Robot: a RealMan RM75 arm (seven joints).
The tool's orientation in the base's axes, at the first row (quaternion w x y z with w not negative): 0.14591, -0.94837, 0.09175, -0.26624
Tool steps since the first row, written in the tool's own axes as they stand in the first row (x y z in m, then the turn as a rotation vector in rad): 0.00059, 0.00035, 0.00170, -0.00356, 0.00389, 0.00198; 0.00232, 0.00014, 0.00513, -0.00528, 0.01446, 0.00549; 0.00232, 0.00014, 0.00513, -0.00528, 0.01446, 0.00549; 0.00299, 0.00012, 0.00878, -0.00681, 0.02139, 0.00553; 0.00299, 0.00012, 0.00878, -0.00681, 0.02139, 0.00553; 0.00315, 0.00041, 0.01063, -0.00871, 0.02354, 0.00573; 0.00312, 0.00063, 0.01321, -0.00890, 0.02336, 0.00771
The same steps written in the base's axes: 0.00137, -0.00009, -0.00122, -0.00232, -0.00231, -0.00458; 0.00467, 0.00045, -0.00312, -0.00292, -0.01102, -0.01171; 0.00467, 0.00045, -0.00312, -0.00292, -0.01102, -0.01171; 0.00717, 0.00114, -0.00577, -0.00485, -0.01714, -0.01473; 0.00717, 0.00114, -0.00577, -0.00485, -0.01714, -0.01473; 0.00826, 0.00124, -0.00730, -0.00655, -0.01864, -0.01650; 0.00959, 0.00163, -0.00949, -0.00564, -0.01797, -0.01815
